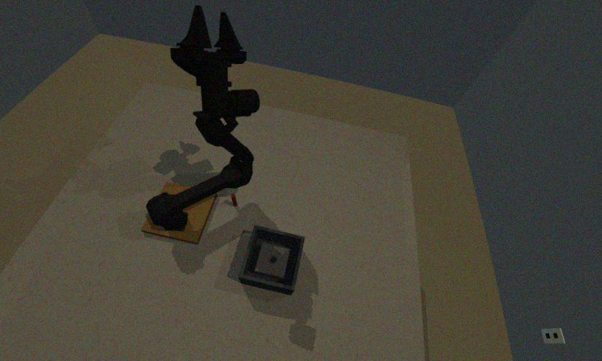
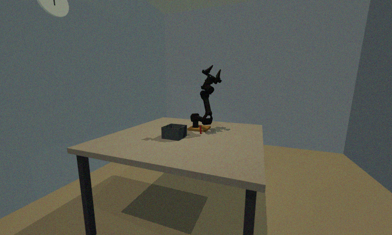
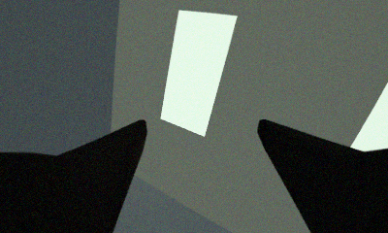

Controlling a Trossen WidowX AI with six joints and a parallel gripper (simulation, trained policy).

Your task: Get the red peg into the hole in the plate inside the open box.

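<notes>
My gripper tip is 1 cm short of the red peg, 13 cm to the left of it and 55 cm above it. The rest, counted from my gripper tip: light plate: 15 cm ahead, 34 cm to the right, 55 cm below; then dark box: 15 cm ahead, 34 cm to the right, 57 cm below.
</notes>
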